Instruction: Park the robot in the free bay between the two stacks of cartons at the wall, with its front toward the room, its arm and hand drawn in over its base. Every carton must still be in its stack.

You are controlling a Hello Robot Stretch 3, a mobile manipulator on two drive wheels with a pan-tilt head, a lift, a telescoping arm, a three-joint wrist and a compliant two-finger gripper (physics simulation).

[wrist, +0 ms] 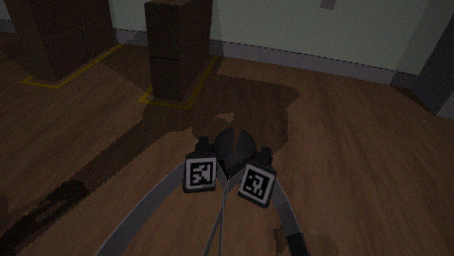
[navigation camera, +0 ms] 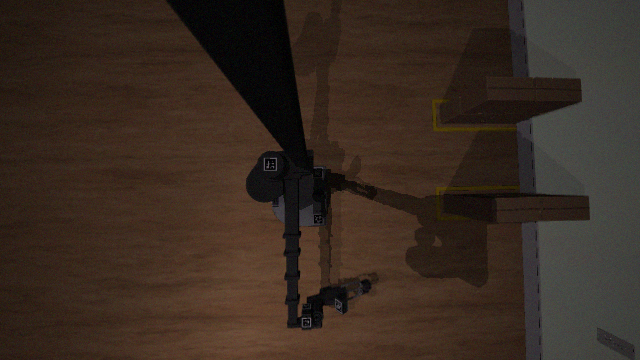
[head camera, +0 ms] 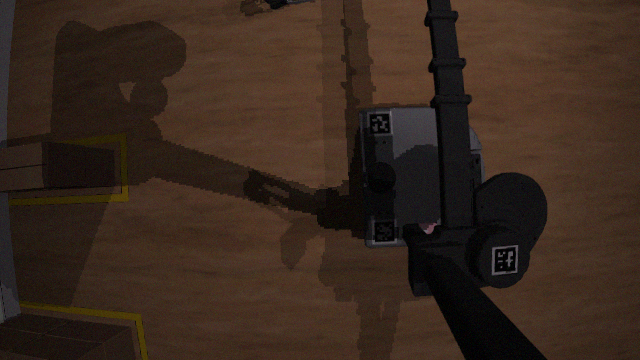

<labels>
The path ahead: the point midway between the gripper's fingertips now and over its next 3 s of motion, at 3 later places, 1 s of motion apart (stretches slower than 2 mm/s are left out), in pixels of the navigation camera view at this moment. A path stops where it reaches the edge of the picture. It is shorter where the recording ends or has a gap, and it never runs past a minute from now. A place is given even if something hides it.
My gripper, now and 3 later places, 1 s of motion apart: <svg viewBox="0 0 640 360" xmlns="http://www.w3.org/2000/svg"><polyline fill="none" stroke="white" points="370,284 329,266 327,259 326,259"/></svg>
</labels>
